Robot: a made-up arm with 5 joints.
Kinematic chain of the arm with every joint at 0, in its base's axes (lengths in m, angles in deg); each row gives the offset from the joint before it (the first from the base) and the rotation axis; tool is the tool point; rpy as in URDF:
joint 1: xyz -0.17 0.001 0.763 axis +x
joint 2: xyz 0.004 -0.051 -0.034 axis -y
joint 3: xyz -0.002 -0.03 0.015 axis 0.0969 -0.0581 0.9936
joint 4: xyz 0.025 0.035 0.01 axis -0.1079 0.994 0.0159
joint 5: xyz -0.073 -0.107 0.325 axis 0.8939 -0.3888 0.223
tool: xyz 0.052 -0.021 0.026 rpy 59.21 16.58 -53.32
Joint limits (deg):
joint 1: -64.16..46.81
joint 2: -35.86..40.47
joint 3: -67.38..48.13
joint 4: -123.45..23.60
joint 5: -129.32..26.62
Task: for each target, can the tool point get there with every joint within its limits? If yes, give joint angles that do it. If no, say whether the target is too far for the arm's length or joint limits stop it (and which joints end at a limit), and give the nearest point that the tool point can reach.
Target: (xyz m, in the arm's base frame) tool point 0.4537 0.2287 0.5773
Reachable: no: too far | nearest point 0.1654 0.1353 0.8834 | short by 0.431 m
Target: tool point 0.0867 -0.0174 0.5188
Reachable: no: joint limits stop it (at a limit: joint 1, joint 2, joint 3, joint 4, joint 5) | nearest point -0.0885 -0.0315 0.3850 | short by 0.221 m
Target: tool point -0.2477 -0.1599 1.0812
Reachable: yes | joints -1.13 9.81 -1.16 -5.02 -93.82
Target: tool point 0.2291 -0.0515 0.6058
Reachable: no: joint limits stop it (at a limit: joint 1, joint 2, joint 4, joint 5) | nearest point 0.1569 -0.1921 0.7765 | short by 0.233 m
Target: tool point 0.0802 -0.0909 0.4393
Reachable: no: joint limits stop it (at a limit: joint 2, joint 3, joint 4, joint 5) | nearest point -0.0739 -0.1081 0.3788 | short by 0.166 m
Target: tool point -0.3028 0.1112 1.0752
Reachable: yes | joints -42.66 0.80 -17.83 -21.17 -55.72
